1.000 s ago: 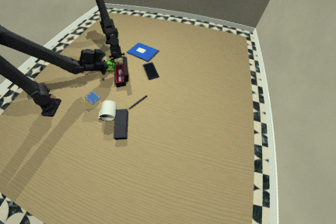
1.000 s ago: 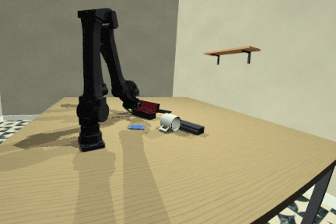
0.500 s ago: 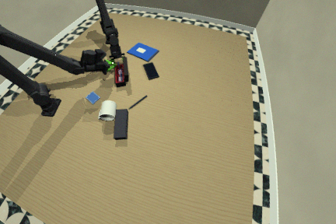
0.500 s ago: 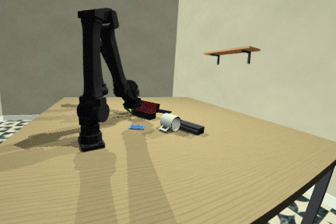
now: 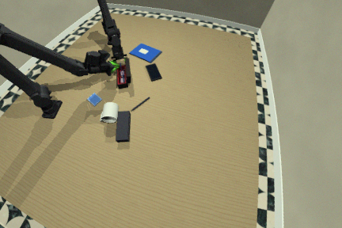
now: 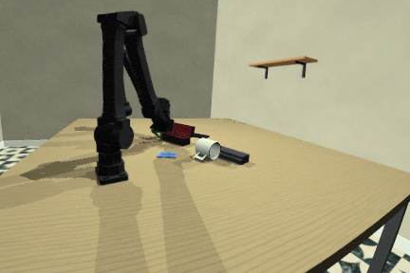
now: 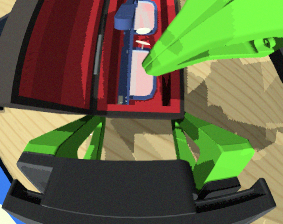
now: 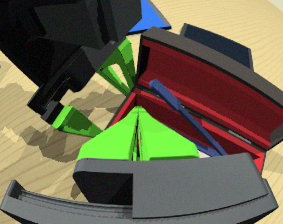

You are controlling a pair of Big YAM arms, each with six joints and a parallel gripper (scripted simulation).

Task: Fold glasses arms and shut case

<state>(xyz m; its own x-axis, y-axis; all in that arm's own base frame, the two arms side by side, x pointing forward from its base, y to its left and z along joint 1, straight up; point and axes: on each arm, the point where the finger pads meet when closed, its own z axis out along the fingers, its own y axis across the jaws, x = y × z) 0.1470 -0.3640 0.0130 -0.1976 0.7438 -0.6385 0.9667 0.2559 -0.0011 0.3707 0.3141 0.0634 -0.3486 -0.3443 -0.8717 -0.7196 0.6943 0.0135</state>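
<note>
Now: the glasses case 6 cm ahead of my right hand, 3 cm to the right of it and 2 cm below it.
</note>
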